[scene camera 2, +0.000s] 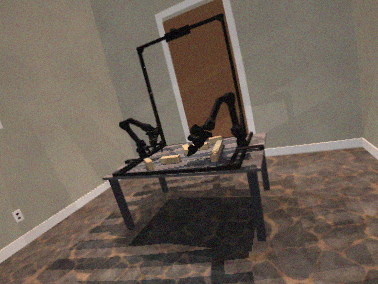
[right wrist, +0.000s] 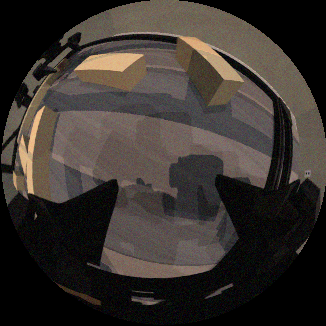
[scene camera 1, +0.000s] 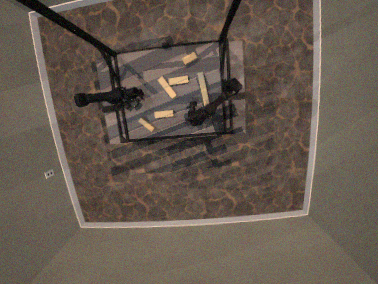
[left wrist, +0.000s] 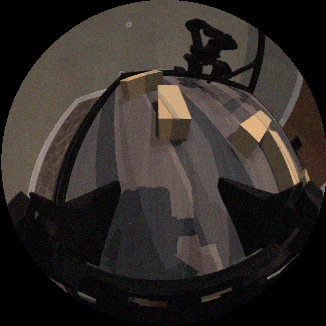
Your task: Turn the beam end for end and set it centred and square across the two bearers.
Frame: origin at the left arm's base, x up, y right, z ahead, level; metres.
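Seen in the pictures: left gripper, fingertip midpoint: (scene camera 2: 189, 153) (right wrist: 68, 59) (scene camera 1: 186, 114) (left wrist: 169, 184); right gripper, fingertip midpoint: (scene camera 2: 156, 154) (right wrist: 167, 182) (scene camera 1: 139, 102) (left wrist: 197, 78); left arm's base, link origin: (scene camera 2: 242, 145) (right wrist: 29, 102); right arm's base, link origin: (scene camera 2: 143, 156) (right wrist: 247, 253) (left wrist: 195, 73).
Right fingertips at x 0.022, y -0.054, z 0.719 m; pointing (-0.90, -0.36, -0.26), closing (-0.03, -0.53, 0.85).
Observation:
Offsets run from my right fingertips to a thing's top centre. Level surfaces: height alone.
The longest wooden piece, apparently the beam @[dx +0.003, dy +0.003, dz -0.538 m] (scene camera 1: 202, 84) (scene camera 2: 216, 151), lies on the table at the picture's right in scene camera 1. Two similar short blocks, perhaps the bearers, lie roughly parallel and apart: one block @[dx +0.006, dy +0.142, dz -0.339 m] (scene camera 1: 178, 80) (scene camera 2: 205, 145) farther up, the other block @[dx +0.006, dy -0.112, dz -0.192 m] (scene camera 1: 164, 114) (scene camera 2: 170, 159) (left wrist: 173, 105) (right wrist: 112, 65) lower down. Neither carries the beam. My left gripper (scene camera 2: 192, 151) (left wrist: 169, 184) is open and empty, left of the beam's lower end in scene camera 1. My right gripper (scene camera 1: 136, 101) (right wrist: 167, 182) is open and empty, left of all the wooden pieces.
An oblique block @[dx +0.009, dy +0.096, dz -0.242 m] (scene camera 1: 167, 87) lies close to the upper short block. Another block @[dx +0.022, dy -0.184, dz -0.037 m] (scene camera 1: 146, 124) (scene camera 2: 149, 164) (left wrist: 142, 85) (right wrist: 210, 72) lies at the lower left. A further block @[dx +0.006, dy +0.301, dz -0.440 m] (scene camera 1: 190, 58) (scene camera 2: 215, 139) lies near the top. Black frame bars (scene camera 1: 170, 46) border the table @[dx -0.040 m] (scene camera 1: 237, 59).

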